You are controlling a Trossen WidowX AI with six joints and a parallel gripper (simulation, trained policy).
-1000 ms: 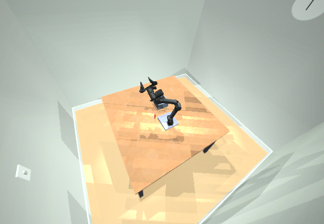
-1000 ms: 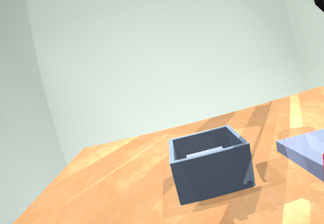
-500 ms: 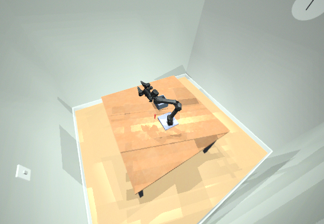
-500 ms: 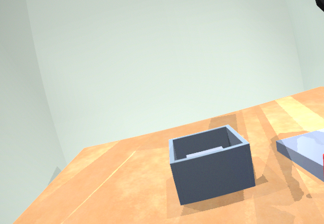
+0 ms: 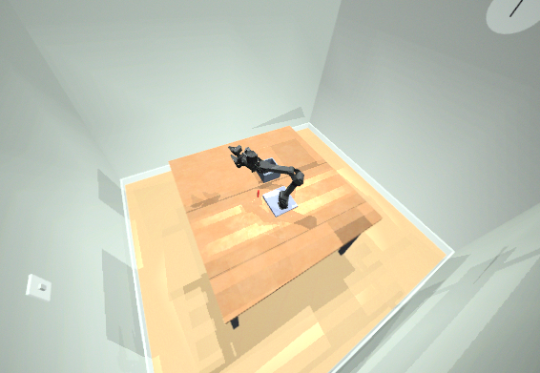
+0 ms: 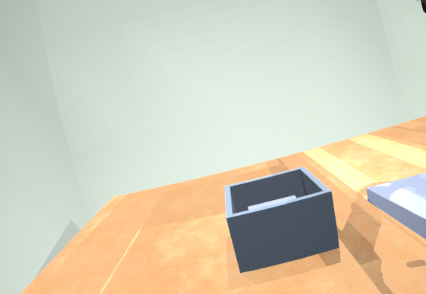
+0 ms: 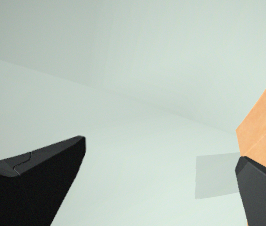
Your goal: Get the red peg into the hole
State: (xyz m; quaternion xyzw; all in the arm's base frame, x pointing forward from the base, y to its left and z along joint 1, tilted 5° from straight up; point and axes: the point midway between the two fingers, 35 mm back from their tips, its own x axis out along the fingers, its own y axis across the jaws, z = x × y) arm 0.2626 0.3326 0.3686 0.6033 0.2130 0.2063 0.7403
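My gripper tip is now 380 mm above the red peg, 180 mm to the left of it and 120 mm past it. Also, from my gripper tip: grey-blue box (400 mm below, 330 mm to the right, 80 mm ahead); pale plate (380 mm below, 330 mm to the right, 80 mm ahead).
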